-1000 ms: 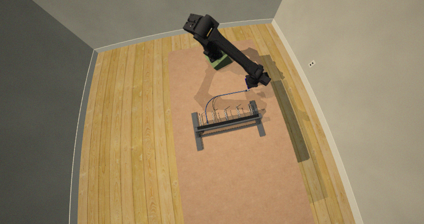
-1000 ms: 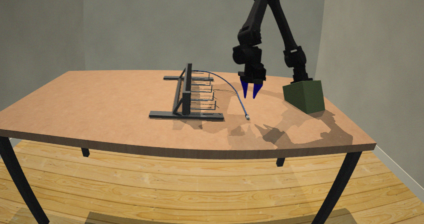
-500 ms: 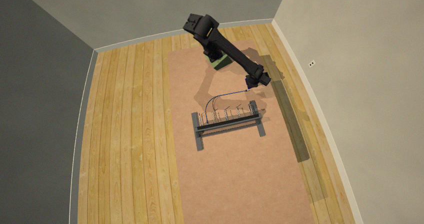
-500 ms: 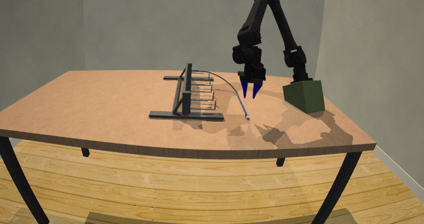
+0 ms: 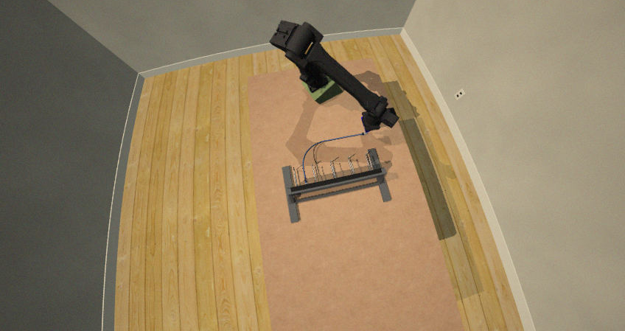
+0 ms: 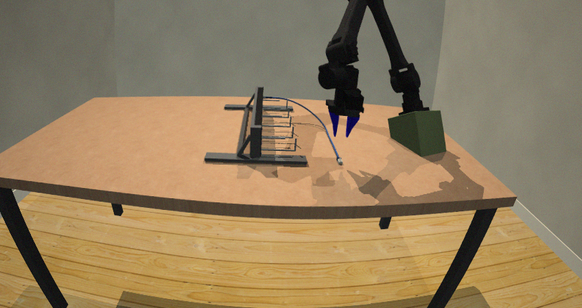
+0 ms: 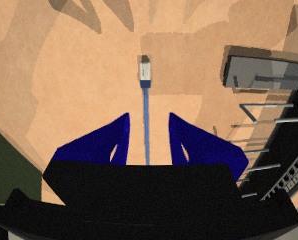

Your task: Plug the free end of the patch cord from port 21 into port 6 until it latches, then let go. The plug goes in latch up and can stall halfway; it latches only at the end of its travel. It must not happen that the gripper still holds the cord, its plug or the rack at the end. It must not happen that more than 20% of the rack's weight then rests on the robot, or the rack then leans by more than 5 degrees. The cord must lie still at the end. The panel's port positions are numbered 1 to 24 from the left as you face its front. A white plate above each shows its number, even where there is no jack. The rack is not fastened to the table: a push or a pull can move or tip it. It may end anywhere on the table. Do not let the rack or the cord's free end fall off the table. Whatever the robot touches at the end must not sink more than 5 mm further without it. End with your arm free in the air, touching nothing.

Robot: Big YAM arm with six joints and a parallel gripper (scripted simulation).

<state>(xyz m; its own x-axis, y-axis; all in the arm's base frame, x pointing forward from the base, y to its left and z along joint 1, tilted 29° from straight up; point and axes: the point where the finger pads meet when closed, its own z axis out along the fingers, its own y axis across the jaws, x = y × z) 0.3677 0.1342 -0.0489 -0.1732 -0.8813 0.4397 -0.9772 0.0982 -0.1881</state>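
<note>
Right now my hand is 8 cm above the plug and 2 cm to the right of it.
</note>
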